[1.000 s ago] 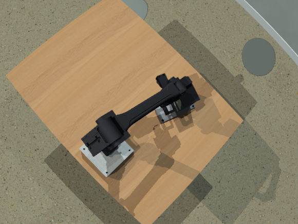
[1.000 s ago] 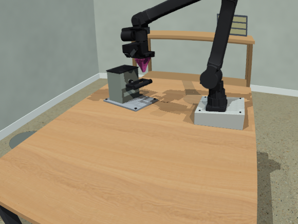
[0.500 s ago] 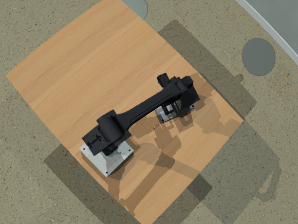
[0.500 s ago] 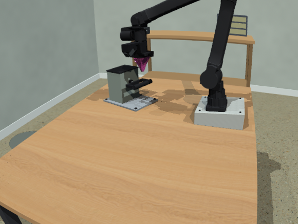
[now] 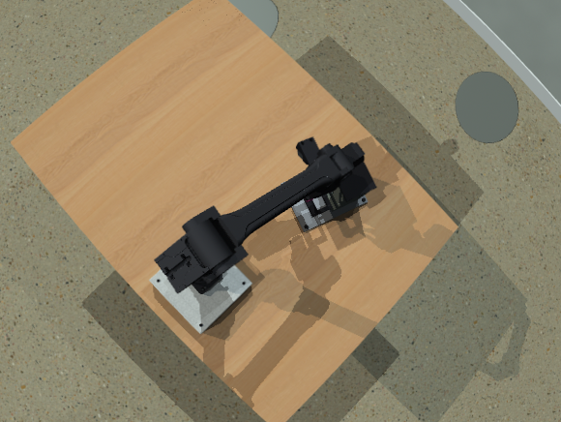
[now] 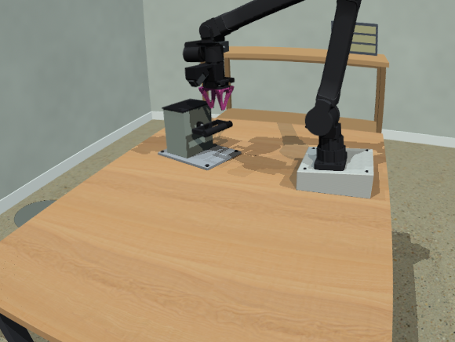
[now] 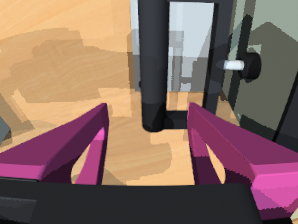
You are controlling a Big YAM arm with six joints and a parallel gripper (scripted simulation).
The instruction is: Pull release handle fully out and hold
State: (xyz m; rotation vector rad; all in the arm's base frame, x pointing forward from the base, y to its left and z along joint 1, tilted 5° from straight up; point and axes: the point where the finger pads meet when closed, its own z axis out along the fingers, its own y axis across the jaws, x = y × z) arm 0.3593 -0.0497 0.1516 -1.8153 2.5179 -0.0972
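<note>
My hand is 50 mm short of the release handle grip, 20 mm to the left of it and 70 mm above it. The rest, counted from my hand: grey baseplate (90 mm ahead, 30 mm to the right, 180 mm below).
</note>
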